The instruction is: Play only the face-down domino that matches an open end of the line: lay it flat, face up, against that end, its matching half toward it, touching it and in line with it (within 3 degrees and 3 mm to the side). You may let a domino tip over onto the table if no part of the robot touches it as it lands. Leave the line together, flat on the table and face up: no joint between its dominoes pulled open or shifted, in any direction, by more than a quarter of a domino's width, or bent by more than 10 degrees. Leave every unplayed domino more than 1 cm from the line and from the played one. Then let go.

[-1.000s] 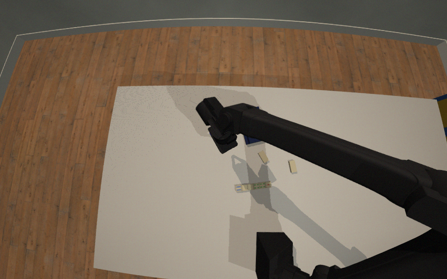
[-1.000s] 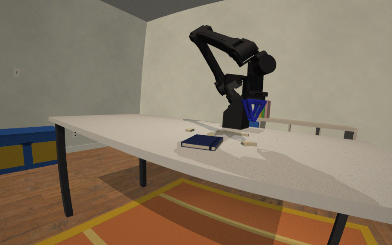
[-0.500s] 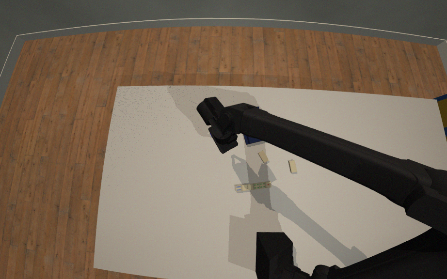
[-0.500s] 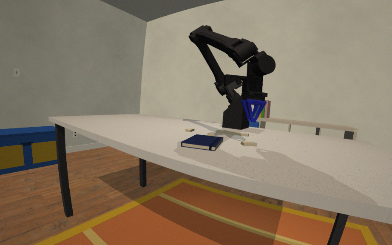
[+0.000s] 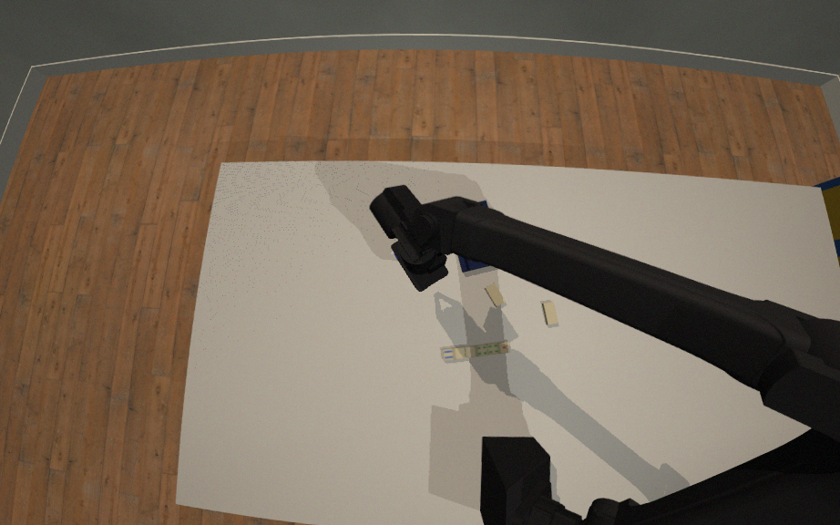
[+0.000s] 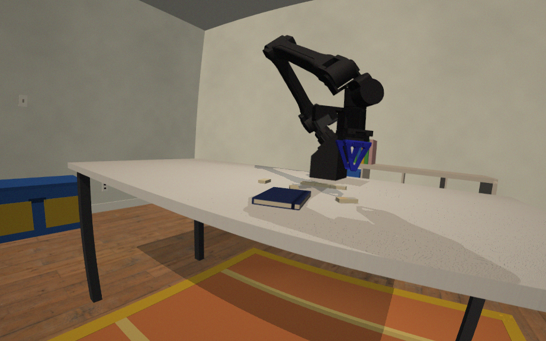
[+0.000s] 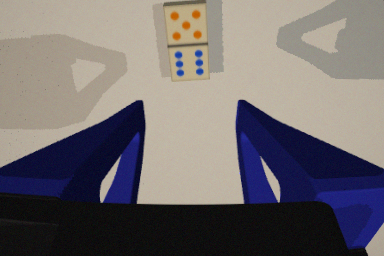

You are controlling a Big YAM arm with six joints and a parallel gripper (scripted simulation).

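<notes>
Now: the domino 8 cm below my hand. Round my hand: dark blue book (8 cm ahead, 14 cm to the right, 8 cm below).
</notes>
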